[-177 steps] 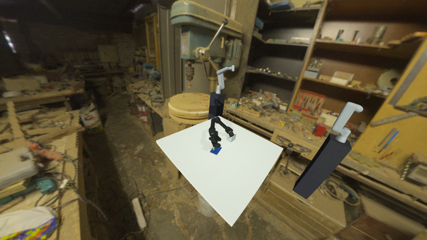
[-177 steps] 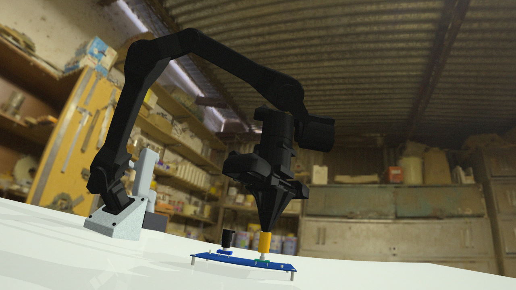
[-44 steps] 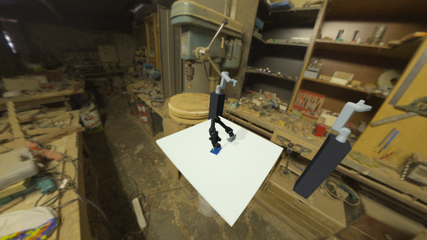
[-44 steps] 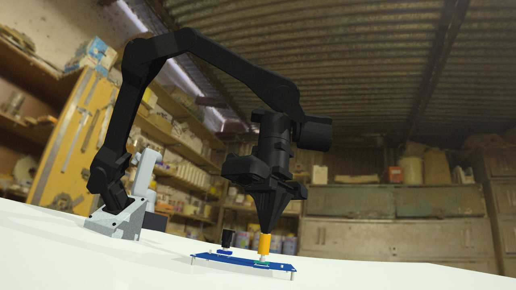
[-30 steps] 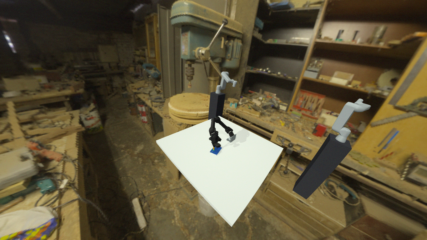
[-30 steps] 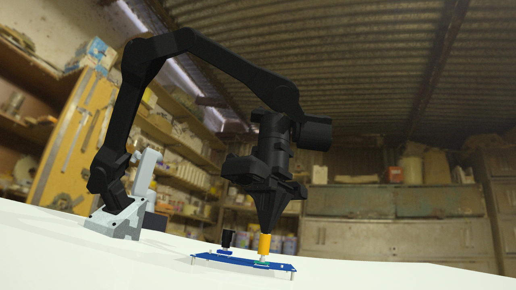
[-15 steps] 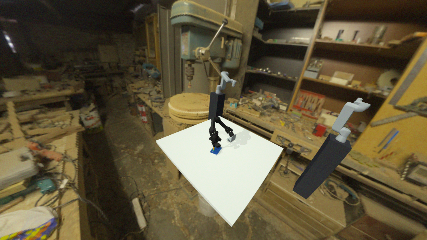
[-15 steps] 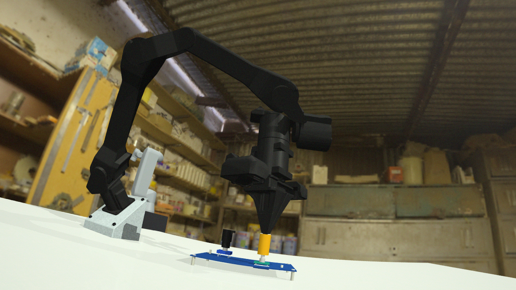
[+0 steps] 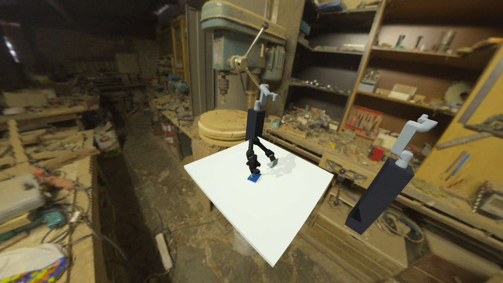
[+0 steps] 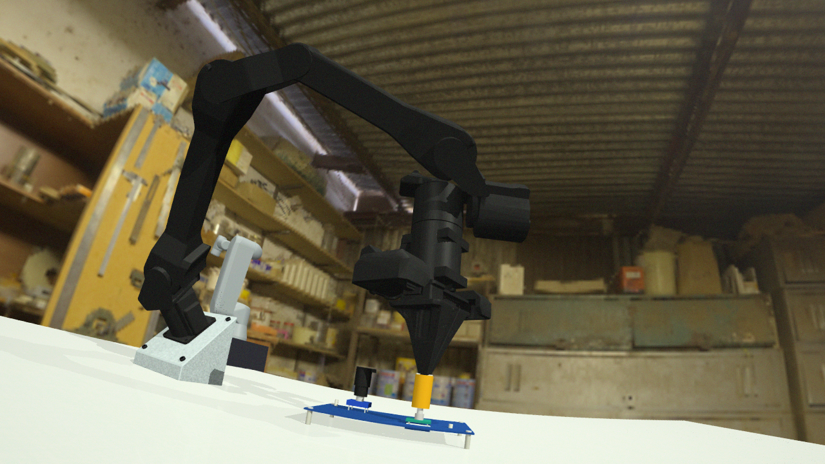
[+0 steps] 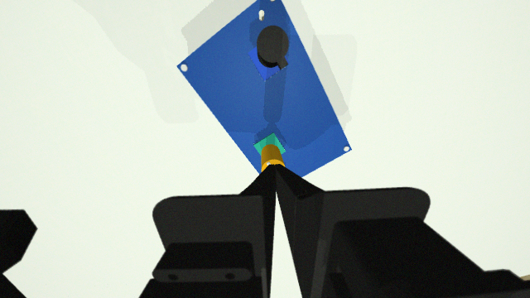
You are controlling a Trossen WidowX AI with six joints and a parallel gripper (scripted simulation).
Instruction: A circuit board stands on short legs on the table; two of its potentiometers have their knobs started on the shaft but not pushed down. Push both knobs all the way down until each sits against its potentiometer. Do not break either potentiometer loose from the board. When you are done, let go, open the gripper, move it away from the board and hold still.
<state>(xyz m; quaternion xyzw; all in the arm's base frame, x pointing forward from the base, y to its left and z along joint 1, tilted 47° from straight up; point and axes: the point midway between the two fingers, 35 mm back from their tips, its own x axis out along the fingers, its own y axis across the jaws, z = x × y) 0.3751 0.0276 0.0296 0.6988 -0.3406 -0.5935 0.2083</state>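
My gripper tip is now 1 cm above the yellow knob. The rest, counted from my gripper tip: black knob 8 cm behind, 2 cm to the left, 1 cm below.
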